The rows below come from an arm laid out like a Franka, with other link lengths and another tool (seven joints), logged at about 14 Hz.
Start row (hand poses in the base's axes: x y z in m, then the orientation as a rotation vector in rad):
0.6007 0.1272 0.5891 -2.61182 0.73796 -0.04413
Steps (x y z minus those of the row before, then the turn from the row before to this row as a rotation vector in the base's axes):
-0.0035 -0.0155 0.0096 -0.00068 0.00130 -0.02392
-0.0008 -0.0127 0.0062 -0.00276 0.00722 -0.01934
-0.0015 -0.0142 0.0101 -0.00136 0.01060 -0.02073
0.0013 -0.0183 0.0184 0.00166 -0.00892 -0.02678
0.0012 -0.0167 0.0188 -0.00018 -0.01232 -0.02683
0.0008 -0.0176 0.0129 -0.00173 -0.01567 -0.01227
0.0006 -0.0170 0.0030 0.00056 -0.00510 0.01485
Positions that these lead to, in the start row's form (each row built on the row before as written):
0.5972 0.1117 0.5987 -2.60400 0.76980 -0.04974
0.5964 0.0990 0.6049 -2.60084 0.79804 -0.04714
0.5949 0.0848 0.6150 -2.59629 0.82903 -0.03997
0.5962 0.0665 0.6334 -2.58167 0.86031 -0.05850
0.5974 0.0498 0.6522 -2.56746 0.89055 -0.08218
0.5982 0.0322 0.6651 -2.55966 0.90088 -0.10656
0.5988 0.0152 0.6681 -2.56397 0.87974 -0.10839

